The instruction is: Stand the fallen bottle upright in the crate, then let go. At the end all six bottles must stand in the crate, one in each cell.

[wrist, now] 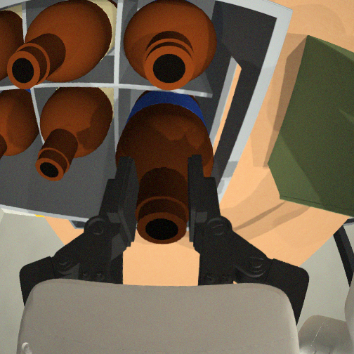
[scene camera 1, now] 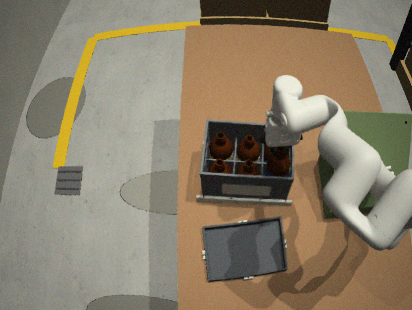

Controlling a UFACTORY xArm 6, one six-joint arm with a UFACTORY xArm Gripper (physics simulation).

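Places are measured from the arm's base along level axes (x ahead, y left, z up), in millimetres.
Pixels of known places: gripper, fingertip midpoint: [scene camera 1: 279, 152].
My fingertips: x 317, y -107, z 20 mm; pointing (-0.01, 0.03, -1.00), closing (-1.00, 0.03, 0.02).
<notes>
For each thing: its top centre in the pictures, then the offset to it from my fingertips. "spot": a spot on its surface instead. Level surfaces: height alone.
- held brown bottle at its top centre: [scene camera 1: 281, 151] 1 mm ahead, 20 mm left, 36 mm up
- grey crate at a spot on its surface: [scene camera 1: 212, 187] spot: 205 mm ahead, 41 mm left, 96 mm down
- lid at its top centre: [scene camera 1: 245, 249] 123 mm ahead, 240 mm left, 160 mm down
- brown table at its surface level: 185 mm down
The held brown bottle [scene camera 1: 278, 164] [wrist: 165, 132] with a blue band looks roughly upright, its lower part in the front right cell of the grey crate [scene camera 1: 212, 187] [wrist: 283, 26]. How far its base is from the crate floor is hidden. My gripper [wrist: 161, 173] is shut on this bottle around its neck and shoulder; in the scene view its fingers are hidden behind its body. Several other brown bottles stand in the other cells, among them the back right one [wrist: 170, 30], the back middle one [scene camera 1: 248, 149] [wrist: 75, 40] and the front middle one [scene camera 1: 248, 168] [wrist: 77, 120].
A shallow grey tray or lid [scene camera 1: 245, 250] lies in front of the crate on the brown table [scene camera 1: 225, 75]. A green block-like box [scene camera 1: 382, 137] [wrist: 320, 130] stands to the right, partly behind my arm. A dark brown box [scene camera 1: 265, 11] is at the far edge.
</notes>
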